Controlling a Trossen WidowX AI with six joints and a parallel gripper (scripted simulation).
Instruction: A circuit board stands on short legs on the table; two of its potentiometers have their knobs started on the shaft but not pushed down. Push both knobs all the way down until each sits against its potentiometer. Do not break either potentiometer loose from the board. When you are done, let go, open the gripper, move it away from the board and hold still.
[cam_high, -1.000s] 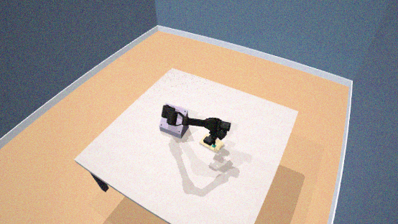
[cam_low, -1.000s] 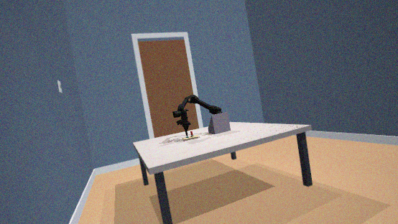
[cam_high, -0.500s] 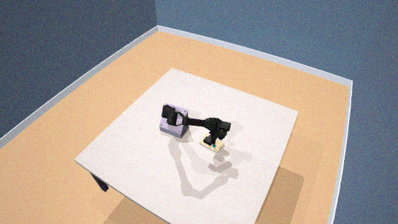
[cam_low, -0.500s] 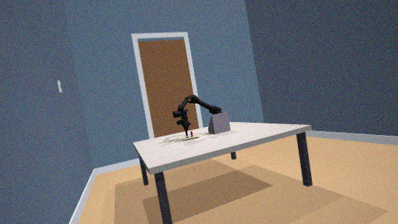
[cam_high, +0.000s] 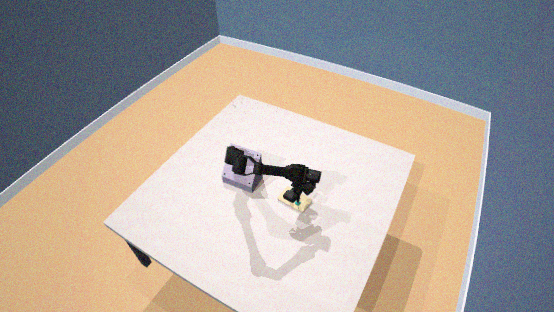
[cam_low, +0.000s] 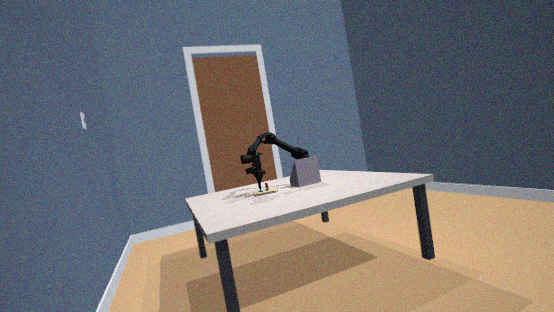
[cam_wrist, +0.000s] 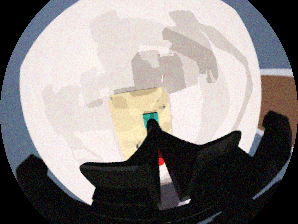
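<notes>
Now: gripper tip 10 mm above the dark knob. From my gripper tip the other things lie so: red knob: 50 mm behind, 10 mm to the left, 10 mm below.
</notes>
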